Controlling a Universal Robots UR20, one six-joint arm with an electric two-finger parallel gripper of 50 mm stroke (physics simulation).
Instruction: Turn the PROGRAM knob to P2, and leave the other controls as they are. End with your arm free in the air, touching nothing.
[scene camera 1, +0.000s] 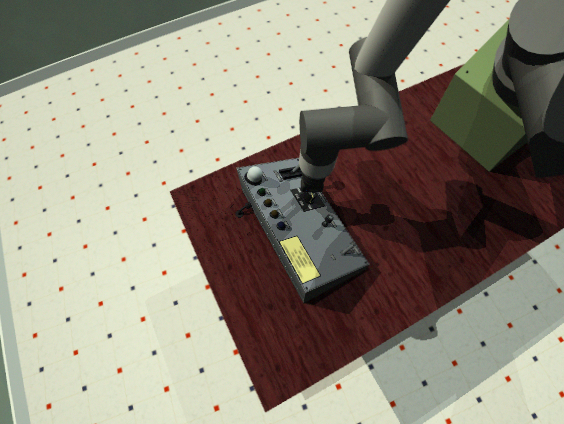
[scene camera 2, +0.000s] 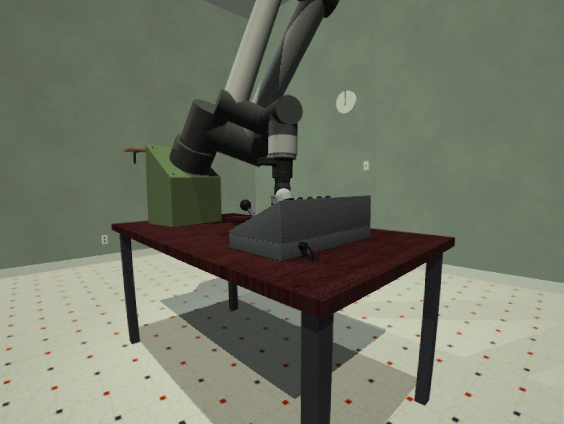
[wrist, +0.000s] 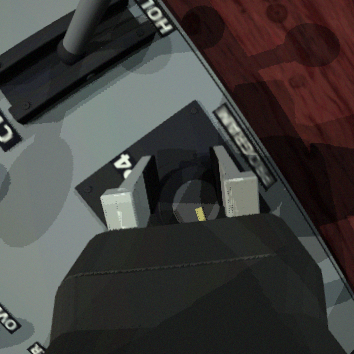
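Seen in the pictures: gripper, fingertip midpoint: (scene camera 1: 309, 188) (wrist: 183, 168); arm's base, origin of the base link: (scene camera 2: 189, 163).
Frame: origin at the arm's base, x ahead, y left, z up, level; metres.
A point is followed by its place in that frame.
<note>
The PROGRAM knob (scene camera 1: 310, 198) {x 0.836, y 0.185, z -0.234 m} (wrist: 196, 195) {x 0.825, y 0.158, z -0.232 m} is a round dark knob with a grey top on a black square plate (wrist: 175, 125) {x 0.827, y 0.118, z -0.270 m} of the grey control panel (scene camera 1: 322, 250) {x 0.847, y 0.382, z -0.233 m} (scene camera 2: 325, 220) {x 1.017, y 0.229, z -0.253 m} (wrist: 170, 75) {x 0.818, y 0.085, z -0.280 m}. Its yellow mark points towards the bottom of the wrist view. The P4 label shows in part beside the left finger; P1, P2 and P3 are hidden behind the gripper. My gripper (scene camera 1: 309, 194) {x 0.828, y 0.143, z -0.239 m} (wrist: 183, 168) {x 0.828, y 0.143, z -0.239 m} points down over the plate with a finger on either side of the knob, and appears shut on it. In scene camera 2 the fingertips are hidden.
A lever (wrist: 87, 25) {x 0.847, y 0.050, z -0.234 m} (scene camera 1: 295, 171) {x 0.859, y 0.055, z -0.246 m} stands in its slot close beside the plate. A white dome (scene camera 1: 254, 174) {x 1.013, y 0.093, z -0.151 m} (scene camera 2: 283, 194) {x 1.031, y 0.066, z -0.164 m}, coloured buttons (scene camera 1: 274, 214) {x 0.976, y 0.244, z -0.178 m} and a small toggle (scene camera 1: 328, 220) {x 0.800, y 0.287, z -0.220 m} are on the panel. The panel stands on a dark red table (scene camera 1: 280, 350) {x 1.049, y 0.645, z -0.351 m} (scene camera 2: 215, 260) {x 0.967, y -0.126, z -0.351 m}.
</note>
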